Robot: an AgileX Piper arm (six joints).
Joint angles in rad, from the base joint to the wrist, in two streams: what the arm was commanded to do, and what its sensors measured. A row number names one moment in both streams.
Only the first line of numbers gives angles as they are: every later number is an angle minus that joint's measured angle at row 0.
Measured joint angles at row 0:
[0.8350, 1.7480, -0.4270, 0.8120, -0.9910, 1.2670]
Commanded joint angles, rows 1 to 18:
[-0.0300, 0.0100, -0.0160, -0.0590, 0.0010, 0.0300]
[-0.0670, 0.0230, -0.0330, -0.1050, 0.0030, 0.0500]
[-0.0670, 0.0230, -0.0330, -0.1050, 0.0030, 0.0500]
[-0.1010, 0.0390, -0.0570, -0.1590, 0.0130, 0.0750]
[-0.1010, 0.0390, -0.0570, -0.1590, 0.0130, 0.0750]
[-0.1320, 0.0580, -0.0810, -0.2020, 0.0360, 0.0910]
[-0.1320, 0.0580, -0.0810, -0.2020, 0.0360, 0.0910]
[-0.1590, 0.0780, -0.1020, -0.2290, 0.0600, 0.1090]
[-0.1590, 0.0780, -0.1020, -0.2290, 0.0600, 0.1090]
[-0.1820, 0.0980, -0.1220, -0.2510, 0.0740, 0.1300]
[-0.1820, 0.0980, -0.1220, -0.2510, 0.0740, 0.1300]
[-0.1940, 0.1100, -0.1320, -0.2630, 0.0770, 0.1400]
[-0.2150, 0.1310, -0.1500, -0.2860, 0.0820, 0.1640]
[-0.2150, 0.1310, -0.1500, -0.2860, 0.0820, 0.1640]
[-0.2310, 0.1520, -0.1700, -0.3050, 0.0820, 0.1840]
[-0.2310, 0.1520, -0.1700, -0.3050, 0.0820, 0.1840]
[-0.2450, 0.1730, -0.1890, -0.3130, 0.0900, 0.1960]
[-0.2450, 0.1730, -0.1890, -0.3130, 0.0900, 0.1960]
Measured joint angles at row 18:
[-0.2230, 0.1490, -0.1580, -0.2780, 0.0770, 0.1710]
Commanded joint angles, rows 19 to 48:
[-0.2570, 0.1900, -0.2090, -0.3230, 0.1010, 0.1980]
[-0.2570, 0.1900, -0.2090, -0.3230, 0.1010, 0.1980]
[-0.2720, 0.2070, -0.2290, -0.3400, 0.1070, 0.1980]
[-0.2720, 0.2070, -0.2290, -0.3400, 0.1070, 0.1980]
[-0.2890, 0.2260, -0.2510, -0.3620, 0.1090, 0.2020]
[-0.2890, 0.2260, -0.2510, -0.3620, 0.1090, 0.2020]
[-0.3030, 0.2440, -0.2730, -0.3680, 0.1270, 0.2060]
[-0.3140, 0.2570, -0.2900, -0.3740, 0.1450, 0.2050]
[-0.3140, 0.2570, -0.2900, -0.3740, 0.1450, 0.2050]
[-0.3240, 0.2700, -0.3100, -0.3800, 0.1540, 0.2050]
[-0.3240, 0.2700, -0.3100, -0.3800, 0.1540, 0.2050]
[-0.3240, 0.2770, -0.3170, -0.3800, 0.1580, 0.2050]
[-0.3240, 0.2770, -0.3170, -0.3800, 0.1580, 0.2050]
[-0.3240, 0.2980, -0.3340, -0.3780, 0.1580, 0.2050]
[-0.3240, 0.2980, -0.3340, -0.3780, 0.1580, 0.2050]
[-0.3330, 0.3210, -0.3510, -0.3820, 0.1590, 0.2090]
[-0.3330, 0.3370, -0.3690, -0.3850, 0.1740, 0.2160]
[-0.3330, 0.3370, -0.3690, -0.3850, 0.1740, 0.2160]
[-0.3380, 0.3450, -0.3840, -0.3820, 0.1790, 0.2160]
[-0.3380, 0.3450, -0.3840, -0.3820, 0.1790, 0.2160]
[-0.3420, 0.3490, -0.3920, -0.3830, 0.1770, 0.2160]
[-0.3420, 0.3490, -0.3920, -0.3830, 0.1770, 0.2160]
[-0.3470, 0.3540, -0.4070, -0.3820, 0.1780, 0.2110]
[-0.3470, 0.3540, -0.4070, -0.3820, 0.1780, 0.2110]
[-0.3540, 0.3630, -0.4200, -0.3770, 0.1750, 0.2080]
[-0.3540, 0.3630, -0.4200, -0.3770, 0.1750, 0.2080]
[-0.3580, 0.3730, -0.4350, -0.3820, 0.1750, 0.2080]
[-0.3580, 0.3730, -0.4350, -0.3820, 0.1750, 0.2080]
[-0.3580, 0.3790, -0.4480, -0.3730, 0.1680, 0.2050]
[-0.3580, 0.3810, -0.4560, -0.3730, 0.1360, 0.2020]
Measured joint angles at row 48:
[-0.3470, 0.3820, -0.4270, -0.3700, 0.2010, 0.2180]
